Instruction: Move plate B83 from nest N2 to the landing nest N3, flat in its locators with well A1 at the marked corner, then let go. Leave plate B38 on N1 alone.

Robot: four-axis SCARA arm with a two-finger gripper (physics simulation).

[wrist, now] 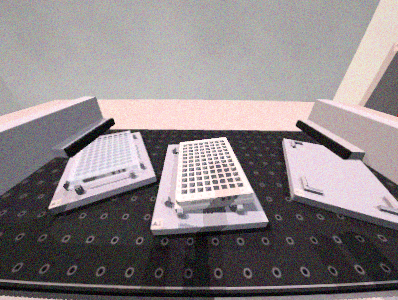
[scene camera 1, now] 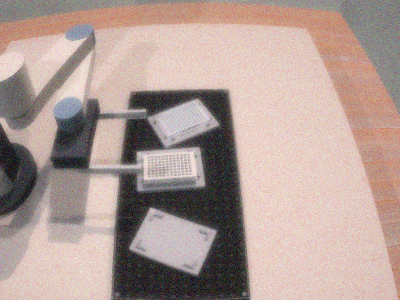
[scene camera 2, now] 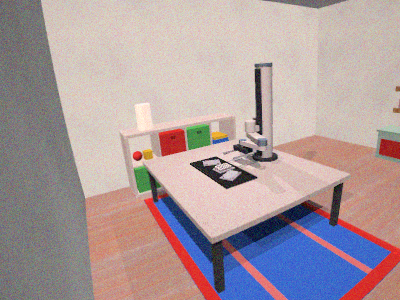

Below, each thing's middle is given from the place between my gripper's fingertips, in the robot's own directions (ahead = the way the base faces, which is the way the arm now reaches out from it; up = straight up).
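Picture the flat nest with pegs (scene camera 1: 200,183): my hand is 110 mm above it and 50 mm short of it. There's also the white well plate (scene camera 1: 186,118), and that's 100 mm below my hand, 160 mm to the left of it and 90 mm ahead of it.
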